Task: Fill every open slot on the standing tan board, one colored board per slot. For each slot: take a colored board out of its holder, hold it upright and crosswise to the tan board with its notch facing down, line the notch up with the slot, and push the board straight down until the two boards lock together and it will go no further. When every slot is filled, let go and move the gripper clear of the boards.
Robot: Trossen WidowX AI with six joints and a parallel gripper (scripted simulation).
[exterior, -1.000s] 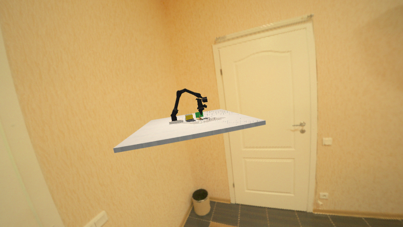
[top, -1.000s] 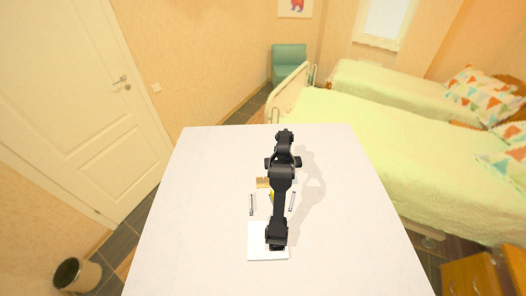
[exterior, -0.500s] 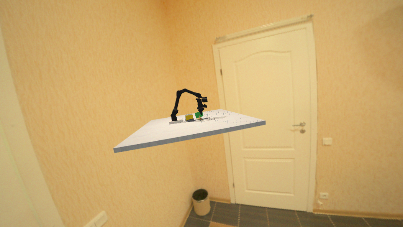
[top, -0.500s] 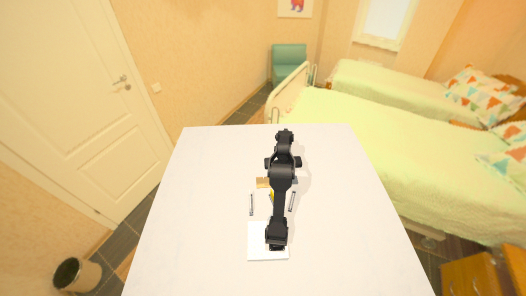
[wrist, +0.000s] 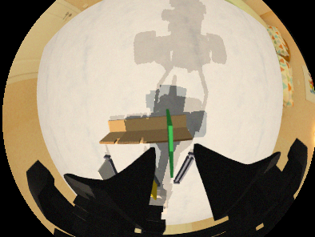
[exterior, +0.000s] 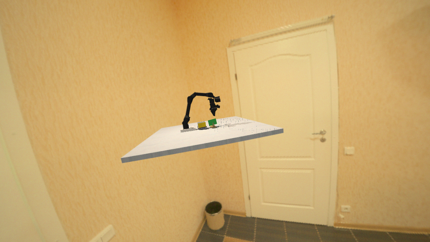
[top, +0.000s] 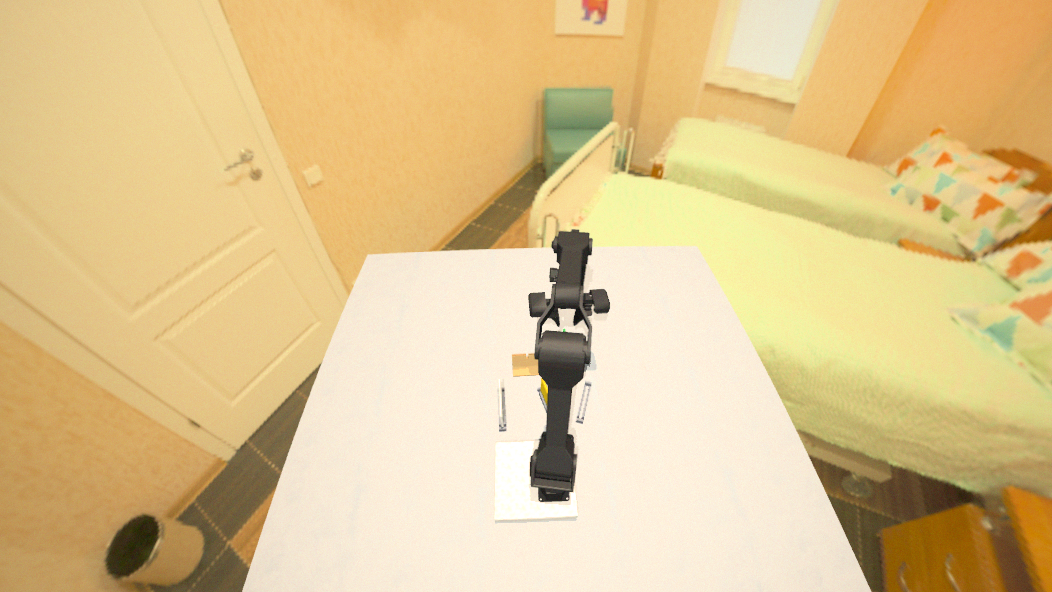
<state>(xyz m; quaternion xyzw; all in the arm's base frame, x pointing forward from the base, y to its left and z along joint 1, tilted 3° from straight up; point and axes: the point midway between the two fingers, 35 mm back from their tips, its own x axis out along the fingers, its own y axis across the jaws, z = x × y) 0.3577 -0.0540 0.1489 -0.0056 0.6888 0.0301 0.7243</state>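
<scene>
My gripper tip is 16 cm past the yellow board, 5 cm to the right of it and 11 cm above it. From my gripper tip the other things lie so: tan board 3 cm behind, 5 cm to the left, 11 cm below; then green board 3 cm behind, 8 cm below.
</scene>
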